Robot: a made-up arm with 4 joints. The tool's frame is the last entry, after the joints. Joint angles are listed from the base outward.
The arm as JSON. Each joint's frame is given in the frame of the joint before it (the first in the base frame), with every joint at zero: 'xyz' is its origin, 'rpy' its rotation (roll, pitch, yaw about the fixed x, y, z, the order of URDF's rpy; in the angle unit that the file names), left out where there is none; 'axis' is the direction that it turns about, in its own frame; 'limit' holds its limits. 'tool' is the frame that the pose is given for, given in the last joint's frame.
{
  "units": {
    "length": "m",
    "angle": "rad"
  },
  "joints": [
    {
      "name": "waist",
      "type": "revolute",
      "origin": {
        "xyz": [
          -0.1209,
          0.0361,
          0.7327
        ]
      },
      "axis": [
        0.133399,
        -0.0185,
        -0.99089
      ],
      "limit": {
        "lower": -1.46,
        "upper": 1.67
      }
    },
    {
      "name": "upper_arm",
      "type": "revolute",
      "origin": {
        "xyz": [
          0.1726,
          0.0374,
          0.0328
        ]
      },
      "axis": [
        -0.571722,
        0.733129,
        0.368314
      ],
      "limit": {
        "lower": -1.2,
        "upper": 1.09
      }
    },
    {
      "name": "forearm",
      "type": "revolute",
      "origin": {
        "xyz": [
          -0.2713,
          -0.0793,
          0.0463
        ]
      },
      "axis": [
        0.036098,
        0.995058,
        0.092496
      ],
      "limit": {
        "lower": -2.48,
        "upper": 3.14
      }
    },
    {
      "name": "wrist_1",
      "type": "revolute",
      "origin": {
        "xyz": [
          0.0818,
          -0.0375,
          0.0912
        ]
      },
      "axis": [
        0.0,
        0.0,
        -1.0
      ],
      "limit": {
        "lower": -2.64,
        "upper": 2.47
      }
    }
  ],
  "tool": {
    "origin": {
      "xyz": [
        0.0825,
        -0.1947,
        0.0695
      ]
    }
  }
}
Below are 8 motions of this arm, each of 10 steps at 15 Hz.
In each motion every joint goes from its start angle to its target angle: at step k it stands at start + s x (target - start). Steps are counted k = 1, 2, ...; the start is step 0. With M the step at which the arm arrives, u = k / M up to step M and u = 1 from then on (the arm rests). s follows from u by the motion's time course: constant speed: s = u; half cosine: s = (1 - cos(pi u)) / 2; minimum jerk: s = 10 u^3 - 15 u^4 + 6 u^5.
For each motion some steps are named. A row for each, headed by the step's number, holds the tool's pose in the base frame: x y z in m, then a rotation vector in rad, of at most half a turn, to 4 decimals.
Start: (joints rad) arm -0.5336 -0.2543 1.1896 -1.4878
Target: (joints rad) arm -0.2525 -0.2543 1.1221 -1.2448
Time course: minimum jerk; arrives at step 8
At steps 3, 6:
3: 0.0346 0.1368 0.6062 0.7018 0.9335 1.7727
6: 0.0682 0.0820 0.6104 0.6678 0.8234 1.5045

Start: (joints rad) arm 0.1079 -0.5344 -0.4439 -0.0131
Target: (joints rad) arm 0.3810 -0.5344 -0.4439 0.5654
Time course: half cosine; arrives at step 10
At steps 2, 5, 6, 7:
2: -0.3183 -0.2144 0.8129 0.2342 -0.8358 -0.4800
5: -0.3747 -0.1771 0.7728 0.3052 -0.8322 -0.8072
6: -0.3936 -0.1573 0.7584 0.3334 -0.8311 -0.9319
7: -0.4089 -0.1371 0.7461 0.3595 -0.8303 -1.0442

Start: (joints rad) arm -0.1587 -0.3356 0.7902 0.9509
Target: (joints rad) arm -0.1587 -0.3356 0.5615 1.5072
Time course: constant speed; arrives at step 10
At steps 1, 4, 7, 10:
1: -0.1513 -0.2228 0.8406 -0.0960 0.5651 -0.8035
4: -0.1897 -0.2081 0.8608 -0.1047 0.5051 -0.9847
7: -0.2265 -0.1874 0.8762 -0.1035 0.4476 -1.1668
10: -0.2601 -0.1614 0.8869 -0.0926 0.3937 -1.3495

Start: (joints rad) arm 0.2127 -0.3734 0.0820 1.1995
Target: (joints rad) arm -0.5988 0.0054 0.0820 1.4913
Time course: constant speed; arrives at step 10
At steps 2, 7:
2: -0.3537 -0.1577 0.8533 0.2490 -0.0105 -1.3967
7: -0.2477 -0.2045 0.9475 0.0009 0.0273 -1.0816

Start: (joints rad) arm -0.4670 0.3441 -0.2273 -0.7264
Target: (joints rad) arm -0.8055 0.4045 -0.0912 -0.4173
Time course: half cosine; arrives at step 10
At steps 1, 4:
1: 0.1306 0.0532 1.0664 -0.2591 0.0928 1.3131
4: 0.1406 0.0737 1.0595 -0.2904 0.1393 1.3259

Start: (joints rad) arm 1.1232 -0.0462 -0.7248 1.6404
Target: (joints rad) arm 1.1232 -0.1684 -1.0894 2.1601
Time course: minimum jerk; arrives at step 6
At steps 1, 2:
1: -0.3760 0.2474 0.8295 0.4355 -0.9348 -2.7541
2: -0.3549 0.2654 0.8080 0.5322 -1.0468 -2.8178

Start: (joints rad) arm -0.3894 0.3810 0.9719 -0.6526
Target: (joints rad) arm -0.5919 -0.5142 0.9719 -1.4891
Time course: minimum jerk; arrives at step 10
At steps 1, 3, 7, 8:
1: 0.1280 -0.0450 0.7161 -0.0931 1.3558 0.9712
3: 0.1164 -0.0143 0.6895 0.0499 1.2555 1.1297
7: 0.0637 0.1491 0.6594 0.5515 0.6703 1.8476
8: 0.0527 0.1720 0.6674 0.6095 0.5561 1.9585

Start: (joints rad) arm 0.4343 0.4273 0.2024 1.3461
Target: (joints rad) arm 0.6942 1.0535 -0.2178 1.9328
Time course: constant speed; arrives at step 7
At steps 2, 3, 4, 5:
2: -0.1985 -0.0981 1.1626 -0.5741 0.3665 -1.7164
3: -0.1826 -0.0807 1.1820 -0.6346 0.3371 -1.7871
4: -0.1647 -0.0646 1.1981 -0.6927 0.3061 -1.8536
5: -0.1451 -0.0498 1.2111 -0.7480 0.2738 -1.9163

